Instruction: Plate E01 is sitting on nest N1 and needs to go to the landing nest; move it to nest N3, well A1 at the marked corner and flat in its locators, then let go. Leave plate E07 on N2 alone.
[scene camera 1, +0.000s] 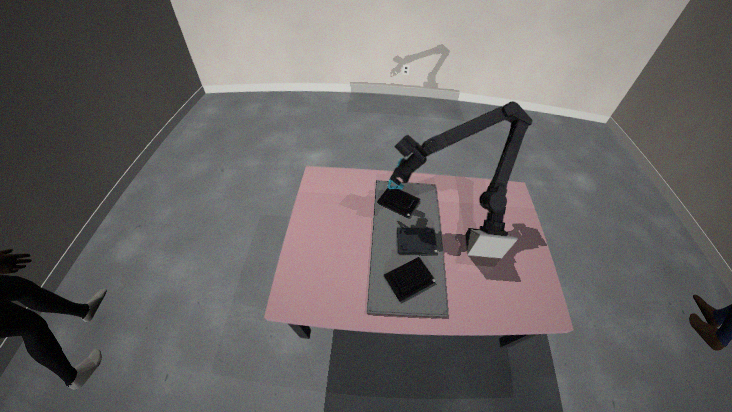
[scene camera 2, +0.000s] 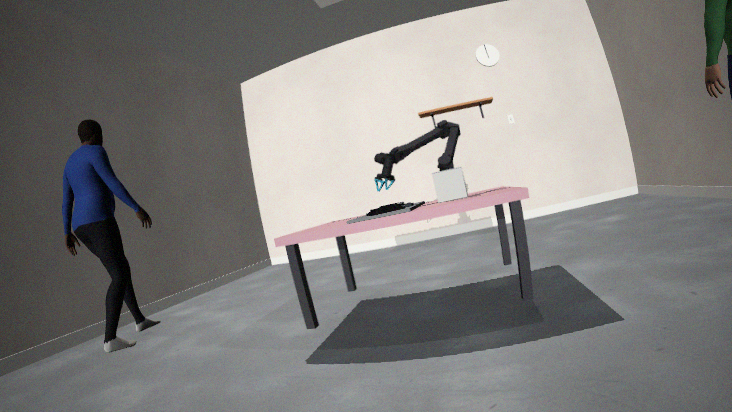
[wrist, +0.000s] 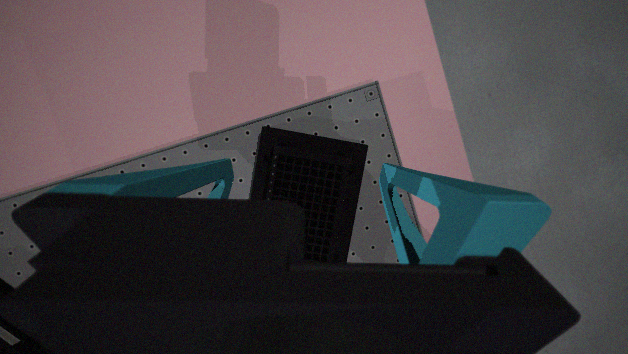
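Observation:
A black well plate (scene camera 1: 400, 200) (wrist: 312, 185), seemingly E01, sits in a black nest (wrist: 315, 138) at the far end of the grey board (scene camera 1: 381, 255) (wrist: 350, 112). The nest has a white corner mark (scene camera 1: 408, 214). My gripper (scene camera 1: 395, 186) (scene camera 2: 383, 189) (wrist: 307, 170) is open and empty, above this plate; in the wrist view the teal fingertips stand on either side of it, and my gripper body hides its near part. A dark grey block (scene camera 1: 416, 241) at the middle and a black one (scene camera 1: 409, 279) at the near end are nests or plates; labels are unreadable.
The board lies on a pink table (scene camera 1: 317, 255) (scene camera 2: 317, 233). The arm's white base block (scene camera 1: 491, 244) (scene camera 2: 450, 184) stands right of the board. A person in blue (scene camera 2: 94, 184) stands left of the table in the second scene view. The arm's shadow crosses the middle block.

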